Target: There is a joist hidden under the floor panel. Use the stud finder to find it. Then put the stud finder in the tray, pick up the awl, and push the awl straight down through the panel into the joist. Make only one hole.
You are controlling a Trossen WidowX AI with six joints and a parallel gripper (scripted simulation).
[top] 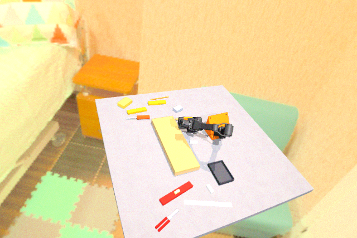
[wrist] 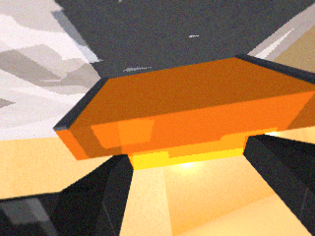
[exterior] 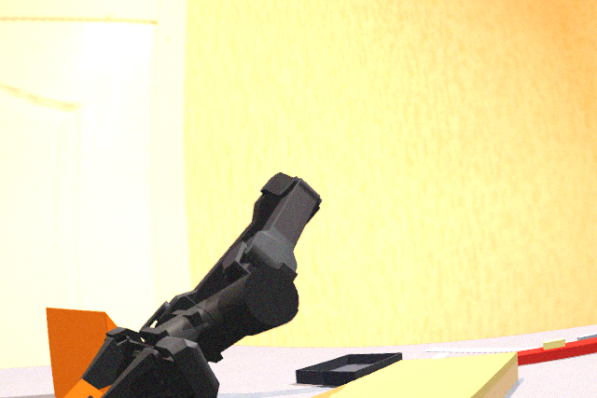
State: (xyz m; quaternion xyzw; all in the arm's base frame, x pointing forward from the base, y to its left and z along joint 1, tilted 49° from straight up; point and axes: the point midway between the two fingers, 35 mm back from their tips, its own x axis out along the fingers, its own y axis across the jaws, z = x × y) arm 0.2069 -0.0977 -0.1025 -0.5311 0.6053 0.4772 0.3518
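My gripper tip is 1 cm short of the orange stud finder and 1 cm above it. The rest, counted from my gripper tip: awl: 1 cm ahead, 3 cm to the right, 6 cm below; red level: 27 cm ahead, 59 cm to the left, 5 cm below; dark tray: 8 cm behind, 51 cm to the left, 5 cm below.
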